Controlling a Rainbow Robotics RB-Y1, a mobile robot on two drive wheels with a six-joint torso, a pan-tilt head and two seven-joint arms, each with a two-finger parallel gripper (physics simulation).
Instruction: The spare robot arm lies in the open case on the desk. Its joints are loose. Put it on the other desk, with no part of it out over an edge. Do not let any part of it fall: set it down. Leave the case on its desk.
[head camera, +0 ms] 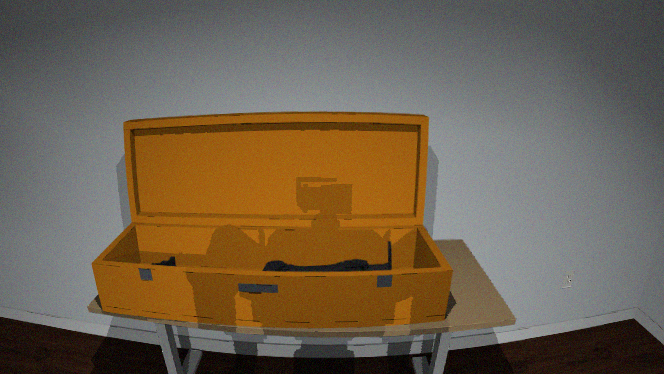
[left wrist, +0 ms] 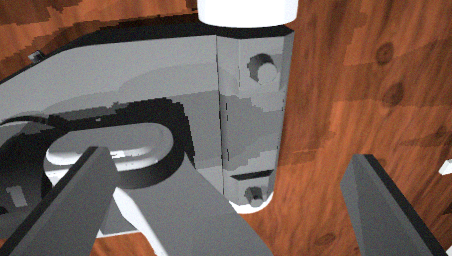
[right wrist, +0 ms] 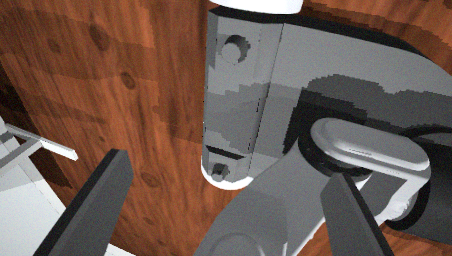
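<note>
The spare robot arm lies in the open orange case. Its dark parts show just above the front wall, with a thin upright piece near the right end and a small dark piece near the left end; the rest is hidden by the wall. The case stands on the tan desk, its lid raised at the back. The other desk does not show in the head view. My left gripper is open, with wood floor and my own robot's body below it. My right gripper is open in the same way. Neither gripper shows in the head view.
A grey wall stands behind the desk. The desk top extends to the right of the case. Grey desk legs stand on the dark floor. A white bar and a pale surface show at the left of the right wrist view.
</note>
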